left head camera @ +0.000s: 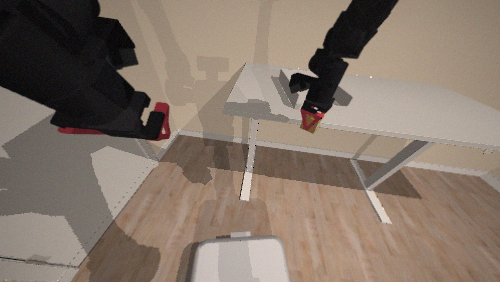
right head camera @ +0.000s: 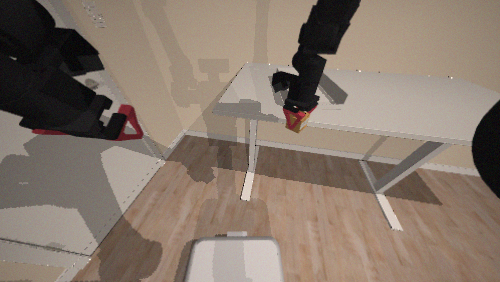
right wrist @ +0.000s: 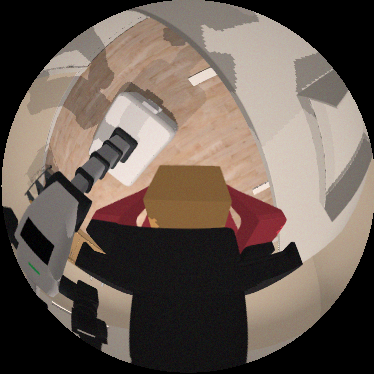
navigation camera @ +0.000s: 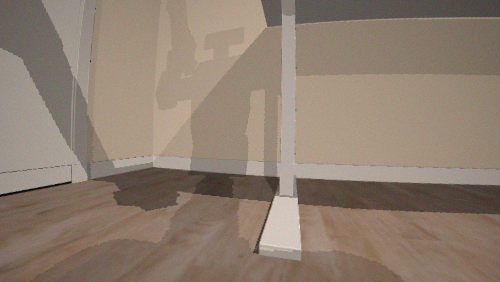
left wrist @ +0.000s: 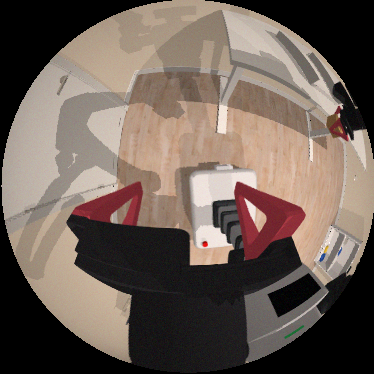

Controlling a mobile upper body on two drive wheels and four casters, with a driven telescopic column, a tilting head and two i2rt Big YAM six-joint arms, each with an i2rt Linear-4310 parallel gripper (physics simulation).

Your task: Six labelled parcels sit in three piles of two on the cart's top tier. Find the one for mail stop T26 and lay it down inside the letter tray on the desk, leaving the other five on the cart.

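Places are measured from the left arm's base along level axes (x left, y ahead, z down), in metres.
Where they show: left gripper, between the fingertips: point(left head camera: 144, 133) point(right head camera: 120, 134) point(left wrist: 187, 186); right gripper, between the fingertips: point(left head camera: 308, 125) point(right head camera: 295, 125) point(right wrist: 188, 186) point(left wrist: 330, 125); right arm's base, origin of its link: point(right wrist: 84, 304).
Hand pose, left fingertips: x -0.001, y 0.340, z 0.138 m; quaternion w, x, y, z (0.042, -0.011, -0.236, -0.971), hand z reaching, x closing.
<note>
After its pixels a point has its place.
My right gripper point(left head camera: 311, 118) @[x -0.448, y 0.488, z 0.221 m] point(right head camera: 298, 117) @[x -0.448, y 0.488, z 0.221 m] point(left wrist: 330, 125) @[x -0.448, y 0.488, z 0.221 m] point(right wrist: 188, 186) @[x -0.448, y 0.488, z 0.221 m] is shut on a brown parcel point(left head camera: 309, 126) point(right head camera: 295, 126) @[x -0.438, y 0.459, z 0.203 m] point(left wrist: 331, 119) @[x -0.428, y 0.498, z 0.198 m] point(right wrist: 188, 183) @[x -0.433, y 0.504, z 0.195 m]; no readable label shows. In the head views it appears over the near edge of the white desk point(left head camera: 415, 107) @[x -1.161, y 0.719, z 0.257 m] point(right head camera: 410, 100) @[x -1.121, y 0.756, z 0.257 m] point(right wrist: 275, 95) @[x -0.444, y 0.628, z 0.257 m]. The grey letter tray point(left head camera: 285, 89) @[x -0.460, y 0.844, z 0.243 m] point(right head camera: 334, 90) @[x -0.712, y 0.767, z 0.215 m] point(right wrist: 348, 182) @[x -0.712, y 0.775, z 0.224 m] sits on the desk, partly hidden behind the right gripper in the head views. My left gripper point(left wrist: 187, 186) @[x -0.001, y 0.340, z 0.138 m] is open and empty, away from the desk at the left of the head views. The other five parcels cannot be made out.
A white door point(left head camera: 120, 172) @[x 0.690, y 0.783, z 0.927 m] point(right head camera: 125, 175) @[x 0.698, y 0.743, z 0.940 m] point(left wrist: 45, 135) @[x 0.720, y 0.625, z 0.314 m] stands close on the left. Desk legs point(left head camera: 250, 160) @[x -0.334, y 0.949, z 1.001 m] point(right head camera: 248, 160) point(navigation camera: 288, 125) @[x -0.332, y 0.950, z 0.933 m] stand ahead of the white robot base point(left head camera: 240, 260) @[x -0.221, y 0.210, z 0.947 m] point(right head camera: 235, 260) @[x -0.225, y 0.206, z 0.947 m] point(left wrist: 205, 185) @[x -0.079, y 0.217, z 0.948 m] point(right wrist: 142, 120) @[x -0.253, y 0.244, z 0.948 m]. A white shelf unit point(left wrist: 317, 262) @[x -2.392, y -1.497, z 1.060 m] shows at the right of the left wrist view.
</note>
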